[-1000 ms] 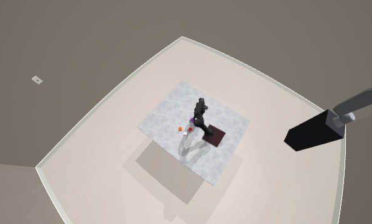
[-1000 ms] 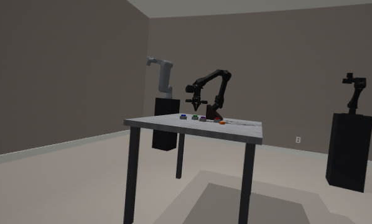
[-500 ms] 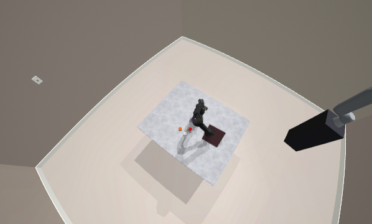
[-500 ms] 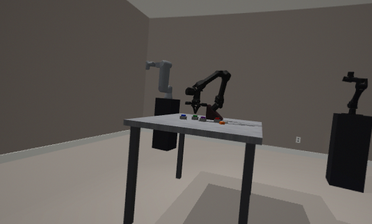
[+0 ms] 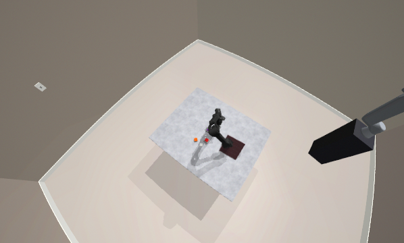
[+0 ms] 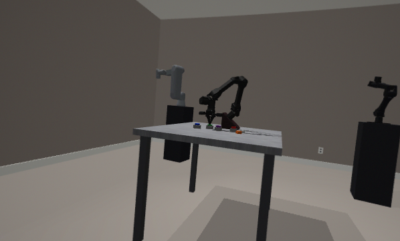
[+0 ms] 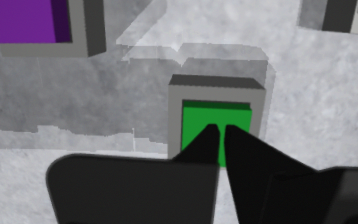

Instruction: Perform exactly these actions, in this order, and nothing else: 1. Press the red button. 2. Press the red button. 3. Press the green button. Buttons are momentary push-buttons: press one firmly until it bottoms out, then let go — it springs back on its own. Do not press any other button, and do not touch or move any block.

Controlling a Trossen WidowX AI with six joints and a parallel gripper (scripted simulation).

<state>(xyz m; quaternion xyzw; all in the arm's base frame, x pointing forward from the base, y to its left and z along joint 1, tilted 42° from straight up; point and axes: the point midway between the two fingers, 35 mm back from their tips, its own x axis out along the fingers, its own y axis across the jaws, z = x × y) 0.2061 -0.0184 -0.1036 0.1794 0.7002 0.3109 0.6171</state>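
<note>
My gripper tip is 10 mm above the green button. Round my gripper tip: red button: 200 mm to the left, 20 mm behind, 10 mm below; purple button: 100 mm to the left, 40 mm ahead, 10 mm below; blue button: 80 mm ahead, 70 mm to the right, 10 mm below.
</note>
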